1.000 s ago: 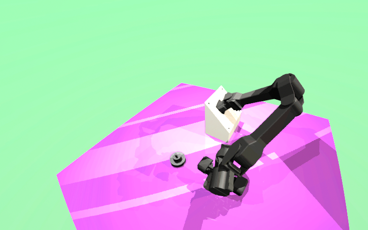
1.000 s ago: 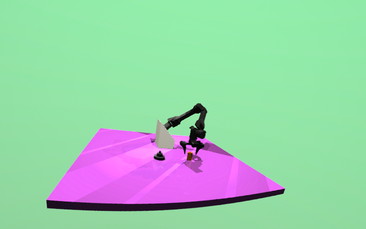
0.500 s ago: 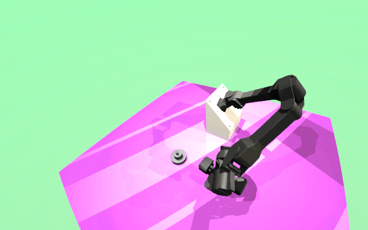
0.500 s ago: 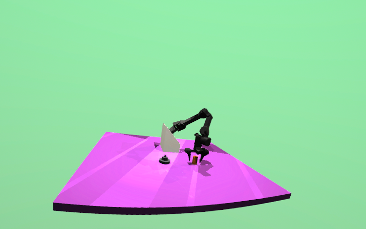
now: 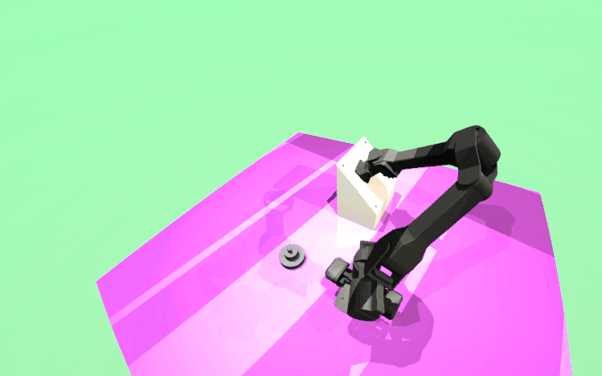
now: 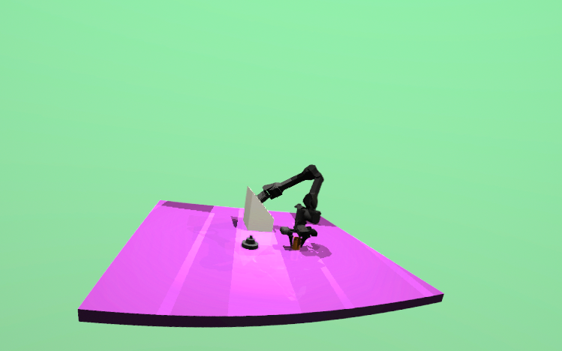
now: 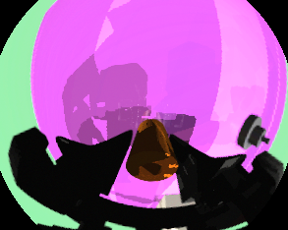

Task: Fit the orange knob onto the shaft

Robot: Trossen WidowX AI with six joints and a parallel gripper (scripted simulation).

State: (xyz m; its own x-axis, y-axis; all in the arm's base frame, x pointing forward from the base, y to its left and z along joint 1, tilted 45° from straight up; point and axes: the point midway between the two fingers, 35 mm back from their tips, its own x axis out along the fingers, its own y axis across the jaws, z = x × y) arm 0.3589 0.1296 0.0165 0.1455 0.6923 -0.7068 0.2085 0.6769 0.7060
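Now: gripper tip 24 cm to the left of the round pedestal, 4 cm past it and 2 cm below it. Round my gripper tip: orange knob 2 cm above.
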